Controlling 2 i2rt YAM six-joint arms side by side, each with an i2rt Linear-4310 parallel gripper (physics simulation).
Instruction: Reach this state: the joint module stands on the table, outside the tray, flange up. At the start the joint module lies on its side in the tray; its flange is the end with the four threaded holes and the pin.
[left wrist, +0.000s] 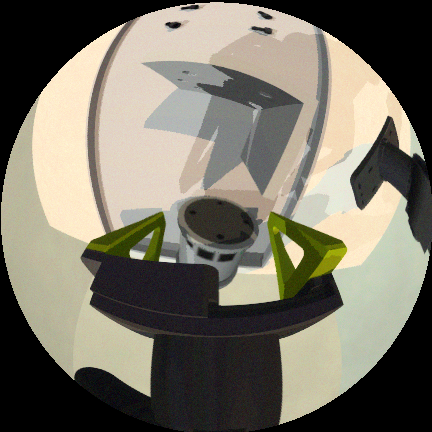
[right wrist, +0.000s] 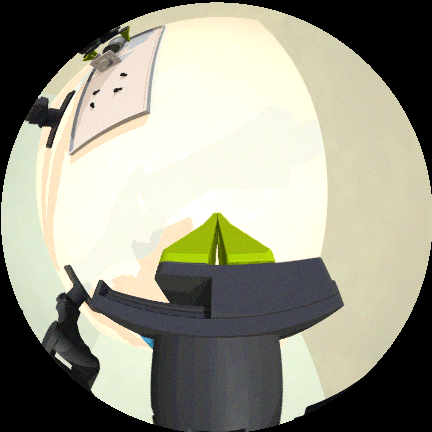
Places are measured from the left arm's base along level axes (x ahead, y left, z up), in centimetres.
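Pixels of known places: left gripper, fingertip midpoint: (left wrist: 216, 217); right gripper, fingertip midpoint: (right wrist: 216, 218); left arm's base, link origin: (left wrist: 380, 156) (right wrist: 58, 118); right arm's base, link origin: (right wrist: 81, 289).
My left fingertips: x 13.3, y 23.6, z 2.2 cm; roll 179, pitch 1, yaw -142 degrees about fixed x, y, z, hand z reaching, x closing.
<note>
Ahead of a thing's pixels: the offset from my left fingertips to its top centre.
The joint module {dz +4.5, dx -1.0, dy +1.9 cm} (left wrist: 216, 257) (right wrist: 118, 42) is a silver cylinder with a dark round end face bearing several holes. It appears to lie on its side at one end of the tray {dz -0.6, dx +9.3, dy -9.9 cm} (left wrist: 93, 130) (right wrist: 148, 111), with that face towards the tray's middle. I cannot make out a pin clearly. My left gripper (left wrist: 216, 217) (right wrist: 114, 49) is open, with a finger on each side of the module and small gaps beside it. The left gripper's body hides part of the module. My right gripper (right wrist: 216, 218) is shut and empty, far from the tray.
A grey angled bracket {dz +5.2, dx +5.3, dy -6.7 cm} (left wrist: 280, 140) (right wrist: 104, 60) stands in the tray beside the module's dark face. Several small black screws (left wrist: 172, 24) {dz -0.7, dx +18.0, dy -18.1 cm} (right wrist: 117, 90) lie farther along the tray. A black plate on an arm (left wrist: 372, 167) (right wrist: 61, 119) is beside the tray. Another black jointed stand (right wrist: 75, 345) shows lower left.
</note>
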